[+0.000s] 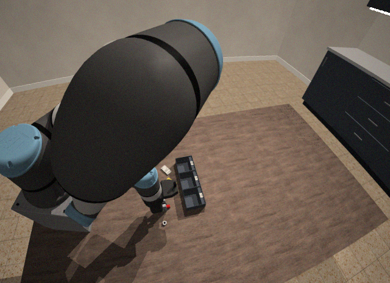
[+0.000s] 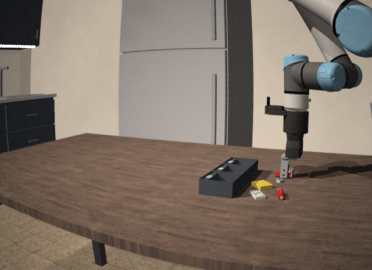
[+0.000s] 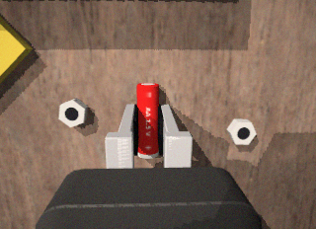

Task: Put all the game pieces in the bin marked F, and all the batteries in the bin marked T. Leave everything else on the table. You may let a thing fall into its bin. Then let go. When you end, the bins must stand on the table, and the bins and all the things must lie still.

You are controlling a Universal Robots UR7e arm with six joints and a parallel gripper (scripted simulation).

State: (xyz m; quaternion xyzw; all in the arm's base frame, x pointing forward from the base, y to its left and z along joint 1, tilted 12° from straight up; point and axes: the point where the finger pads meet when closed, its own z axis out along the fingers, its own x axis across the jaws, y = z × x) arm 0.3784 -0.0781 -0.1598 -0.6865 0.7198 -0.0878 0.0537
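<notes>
The battery lies 1 cm below my hand. The rest, counted from my hand: white domino: 5 cm ahead, 18 cm to the left, 1 cm below; dark three-compartment bin: 14 cm ahead, 8 cm to the left; yellow block: 5 cm ahead, 10 cm to the left, 1 cm below.
</notes>
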